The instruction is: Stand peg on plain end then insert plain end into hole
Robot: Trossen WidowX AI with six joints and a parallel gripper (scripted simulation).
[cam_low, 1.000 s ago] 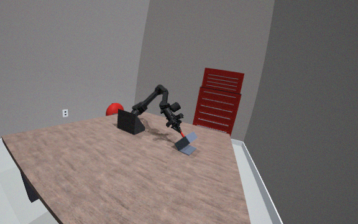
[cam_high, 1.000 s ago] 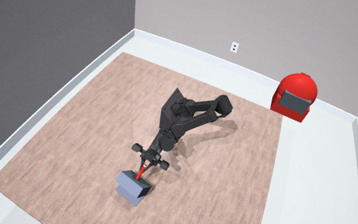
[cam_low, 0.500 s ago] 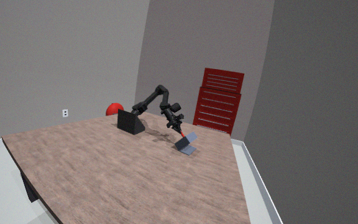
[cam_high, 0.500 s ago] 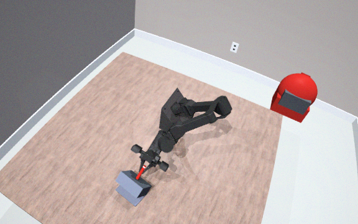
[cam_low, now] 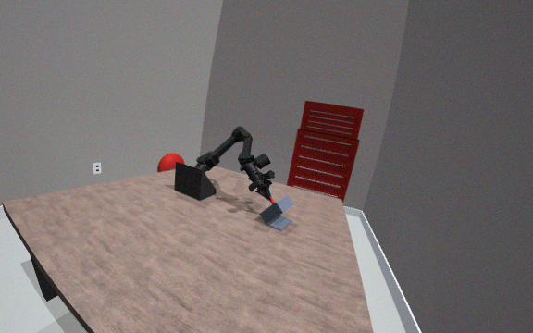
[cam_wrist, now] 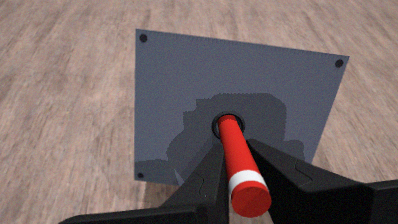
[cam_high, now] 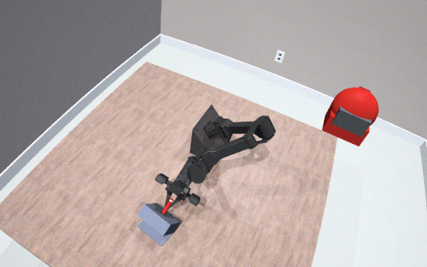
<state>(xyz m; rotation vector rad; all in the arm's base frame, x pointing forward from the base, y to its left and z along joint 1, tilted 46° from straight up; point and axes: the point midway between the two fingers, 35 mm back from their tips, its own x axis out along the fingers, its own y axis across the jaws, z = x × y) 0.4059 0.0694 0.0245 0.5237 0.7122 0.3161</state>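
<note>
Now: the sloped panel 40 mm ahead of my gripper tip and 30 mm below it. Also, from my gripper tip: red peg 10 mm behind, 10 mm above.
</note>
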